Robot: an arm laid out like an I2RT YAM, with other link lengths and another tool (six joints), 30 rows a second.
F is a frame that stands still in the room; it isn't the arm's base.
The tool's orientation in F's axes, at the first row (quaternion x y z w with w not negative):
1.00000, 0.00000, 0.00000, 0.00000
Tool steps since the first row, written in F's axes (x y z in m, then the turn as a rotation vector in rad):
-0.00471, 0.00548, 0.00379, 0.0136, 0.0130, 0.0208
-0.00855, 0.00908, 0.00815, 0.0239, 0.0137, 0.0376
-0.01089, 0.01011, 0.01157, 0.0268, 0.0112, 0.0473
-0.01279, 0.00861, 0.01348, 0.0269, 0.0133, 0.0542
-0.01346, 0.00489, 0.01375, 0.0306, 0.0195, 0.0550
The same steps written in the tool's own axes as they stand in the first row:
-0.00471, -0.00548, -0.00379, 0.0136, -0.0130, -0.0208
-0.00855, -0.00908, -0.00815, 0.0239, -0.0137, -0.0376
-0.01089, -0.01011, -0.01157, 0.0268, -0.0112, -0.0473
-0.01279, -0.00861, -0.01348, 0.0269, -0.0133, -0.0542
-0.01346, -0.00489, -0.01375, 0.0306, -0.0195, -0.0550

